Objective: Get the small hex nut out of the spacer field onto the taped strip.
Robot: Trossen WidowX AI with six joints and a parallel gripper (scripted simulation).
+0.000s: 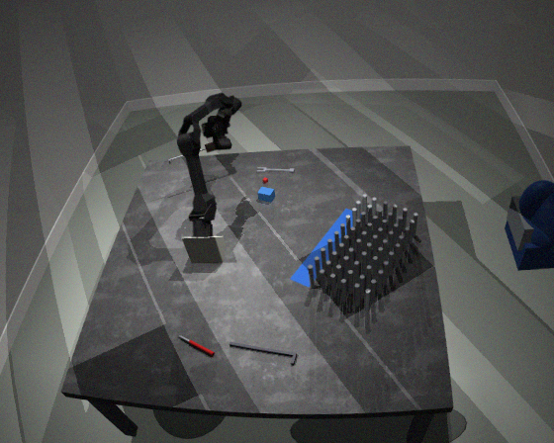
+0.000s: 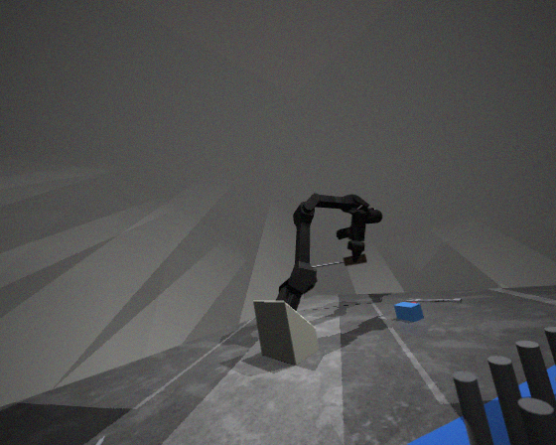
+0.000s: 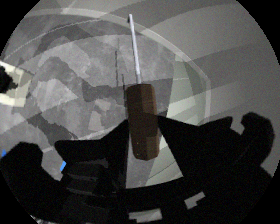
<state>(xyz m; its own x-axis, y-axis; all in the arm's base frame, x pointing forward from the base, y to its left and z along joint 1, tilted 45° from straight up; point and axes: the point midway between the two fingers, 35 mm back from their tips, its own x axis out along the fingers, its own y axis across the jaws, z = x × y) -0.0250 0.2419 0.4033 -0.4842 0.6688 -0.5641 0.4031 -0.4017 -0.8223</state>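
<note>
Right now my gripper tip is 50 cm short of the blue taped strip, 39 cm to the left of it and 18 cm above it. Round my gripper tip: silver wrench: 23 cm ahead, 18 cm below, 5 cm to the left; small red piece: 20 cm ahead, 17 cm below, 3 cm to the right; blue cube: 22 cm ahead, 16 cm below, 13 cm to the right.
</note>
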